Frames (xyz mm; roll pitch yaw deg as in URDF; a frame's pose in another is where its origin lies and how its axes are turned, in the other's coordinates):
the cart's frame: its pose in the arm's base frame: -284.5 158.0 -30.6 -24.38 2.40 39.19
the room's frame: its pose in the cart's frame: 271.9 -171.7 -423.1 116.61 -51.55 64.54
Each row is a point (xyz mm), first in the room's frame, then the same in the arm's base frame.
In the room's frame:
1: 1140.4 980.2 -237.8
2: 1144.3 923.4 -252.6
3: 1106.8 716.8 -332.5
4: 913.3 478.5 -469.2
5: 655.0 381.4 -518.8
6: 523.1 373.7 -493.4
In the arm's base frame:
1: 4.8 589.2 1068.0
2: -33.7 603.6 1025.9
3: -180.2 601.0 855.6
4: -341.1 453.0 600.4
5: -346.8 246.9 410.5
6: -288.5 151.8 335.3

